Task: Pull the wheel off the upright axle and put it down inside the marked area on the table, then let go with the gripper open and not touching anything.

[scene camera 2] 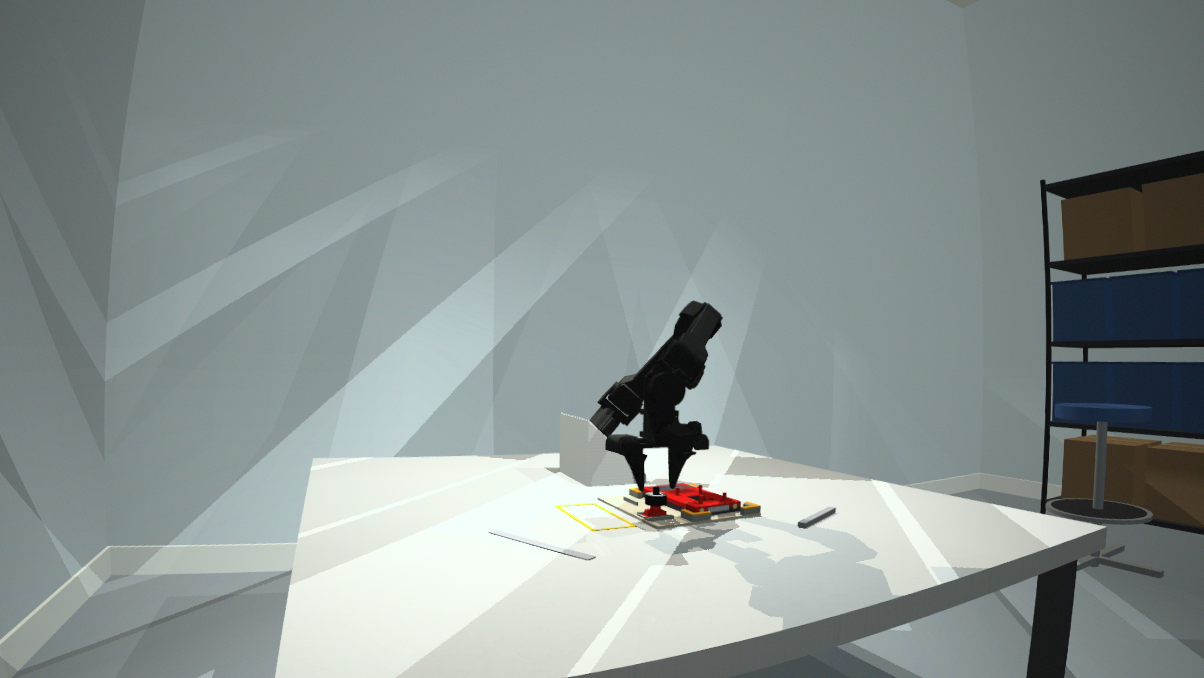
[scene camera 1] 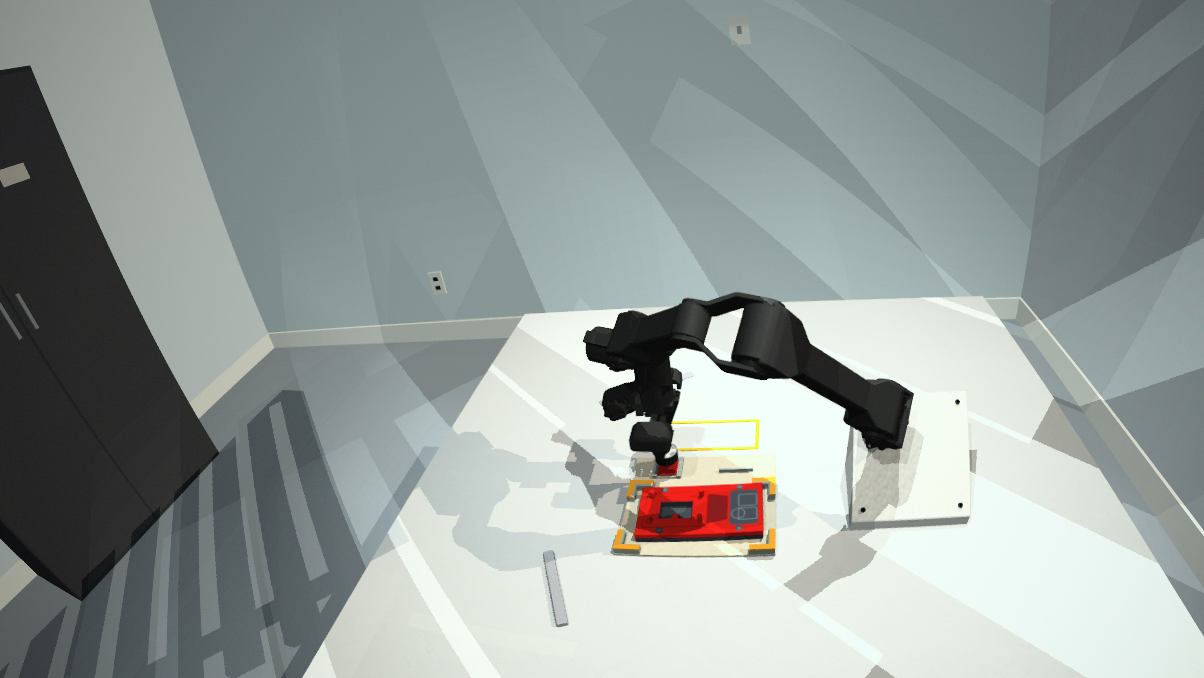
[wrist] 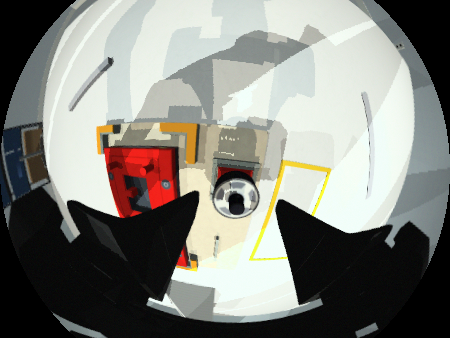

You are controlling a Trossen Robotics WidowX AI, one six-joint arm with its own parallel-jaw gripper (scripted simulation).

My gripper (scene camera 1: 662,446) is open and holds nothing. Also in view: a red fixture plate (scene camera 1: 722,512).
The red fixture plate shows as well in scene camera 2 (scene camera 2: 684,496) and in the wrist view (wrist: 141,177). My gripper is seen too in scene camera 2 (scene camera 2: 656,489) and in the wrist view (wrist: 239,201).
